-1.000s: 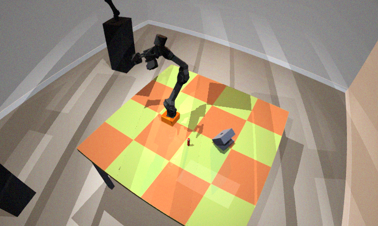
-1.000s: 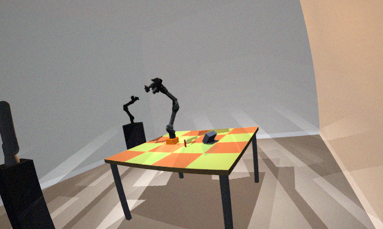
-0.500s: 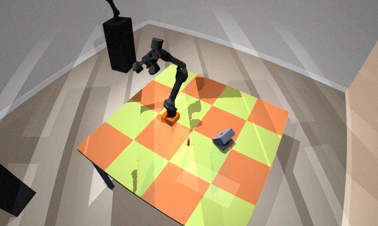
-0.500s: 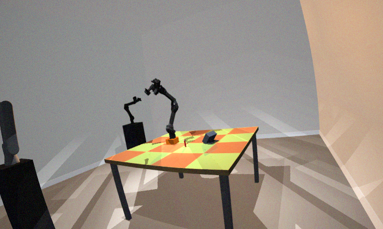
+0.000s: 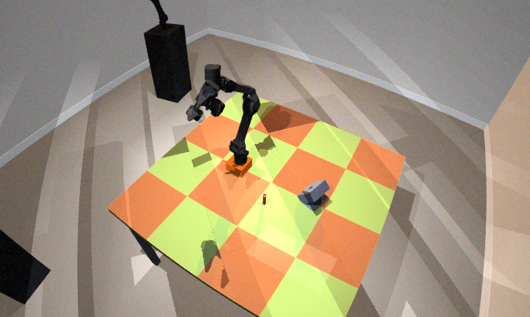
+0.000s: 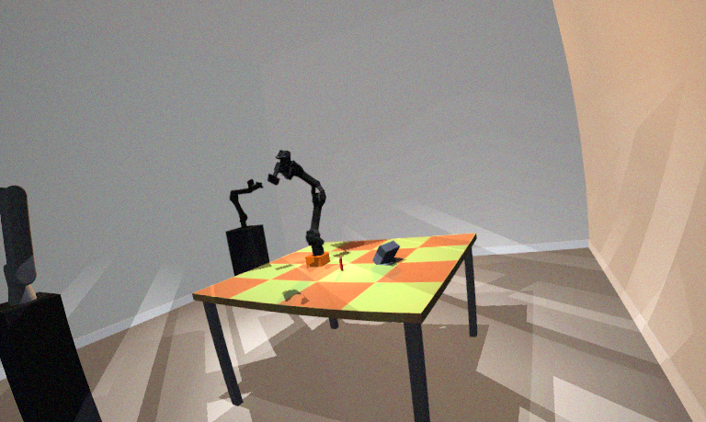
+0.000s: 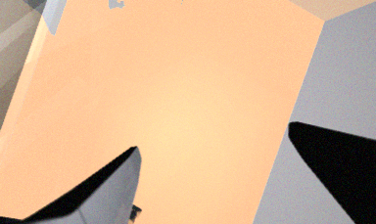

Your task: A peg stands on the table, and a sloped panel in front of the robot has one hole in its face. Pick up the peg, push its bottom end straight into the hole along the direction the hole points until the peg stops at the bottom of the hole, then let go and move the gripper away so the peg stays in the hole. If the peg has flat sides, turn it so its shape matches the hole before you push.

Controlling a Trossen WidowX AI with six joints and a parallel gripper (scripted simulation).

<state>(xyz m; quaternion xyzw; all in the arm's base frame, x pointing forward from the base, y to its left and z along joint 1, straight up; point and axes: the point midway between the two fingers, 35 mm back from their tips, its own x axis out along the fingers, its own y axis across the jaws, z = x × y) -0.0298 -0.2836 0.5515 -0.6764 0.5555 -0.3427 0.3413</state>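
The red square peg lies 240 mm ahead of my gripper tip, 140 mm to the left of it and 560 mm below it. Round my gripper tip: grey sloped panel: 460 mm ahead, 270 mm to the left, 570 mm below.
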